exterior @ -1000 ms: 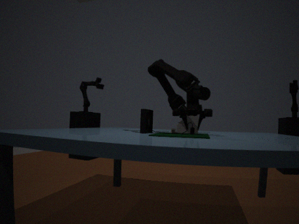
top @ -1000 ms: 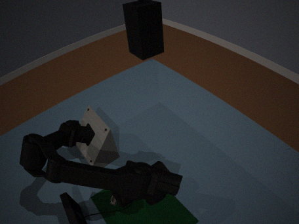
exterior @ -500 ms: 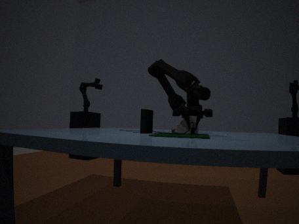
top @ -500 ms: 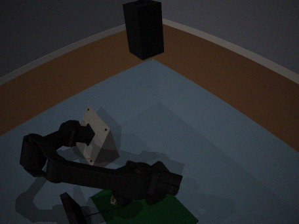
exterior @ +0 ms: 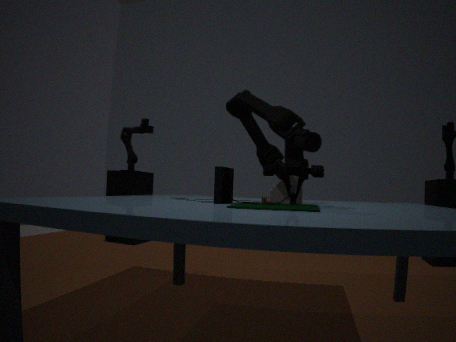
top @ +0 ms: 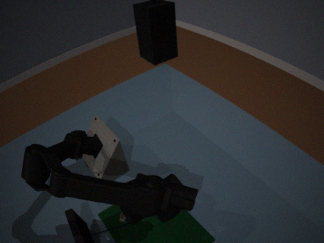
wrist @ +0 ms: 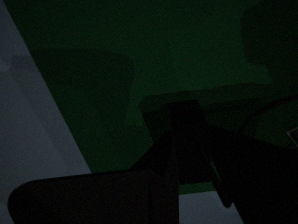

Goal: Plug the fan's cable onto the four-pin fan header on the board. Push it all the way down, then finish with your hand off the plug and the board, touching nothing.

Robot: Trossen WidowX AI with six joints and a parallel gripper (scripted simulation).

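Right now the green board is 60 mm ahead of my gripper tip, 40 mm to the right of it and 40 mm below it. Also, from my gripper tip: white four-pin header (100 mm to the right, 30 mm below, 30 mm behind); then black fan (230 mm to the right, 30 mm above, 20 mm behind); then black plug (10 mm behind).
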